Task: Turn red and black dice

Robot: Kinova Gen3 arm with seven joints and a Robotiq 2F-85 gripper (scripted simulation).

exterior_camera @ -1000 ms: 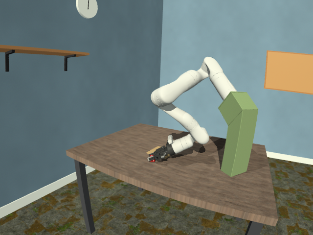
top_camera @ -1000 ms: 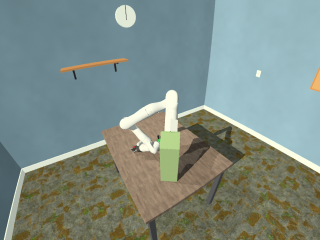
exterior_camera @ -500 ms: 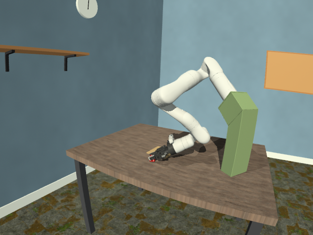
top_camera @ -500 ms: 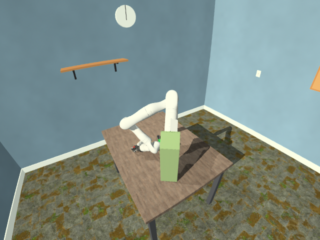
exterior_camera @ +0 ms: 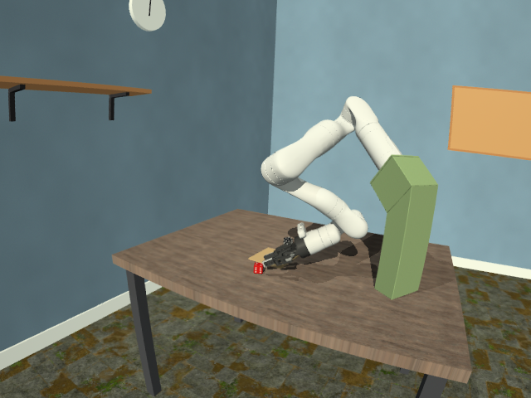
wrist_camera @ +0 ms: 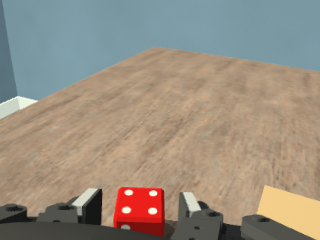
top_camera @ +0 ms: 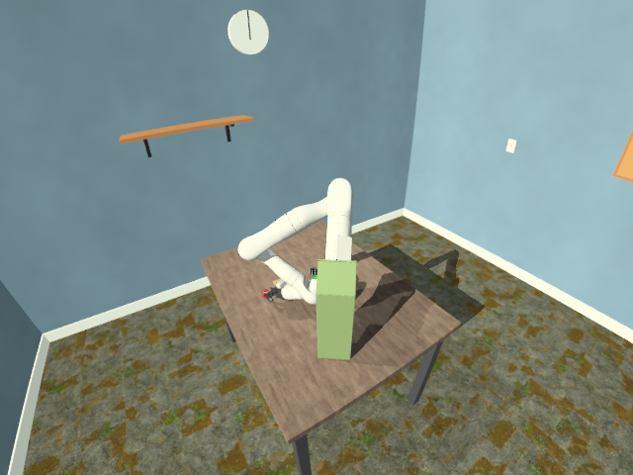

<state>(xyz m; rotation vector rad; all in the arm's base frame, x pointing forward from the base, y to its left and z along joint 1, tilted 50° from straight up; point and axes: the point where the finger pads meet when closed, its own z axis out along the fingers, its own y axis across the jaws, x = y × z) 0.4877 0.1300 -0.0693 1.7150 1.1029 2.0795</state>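
Now: hand 3 cm short of the red die, 3 cm above it and 1 cm to the right of it. Also, from my hand: black die: 28 cm to the right, 5 cm ahead, 3 cm below; then tan mat: 13 cm to the right, 5 cm below, 4 cm ahead; then green die: 26 cm to the right, 3 cm below, 1 cm behind.
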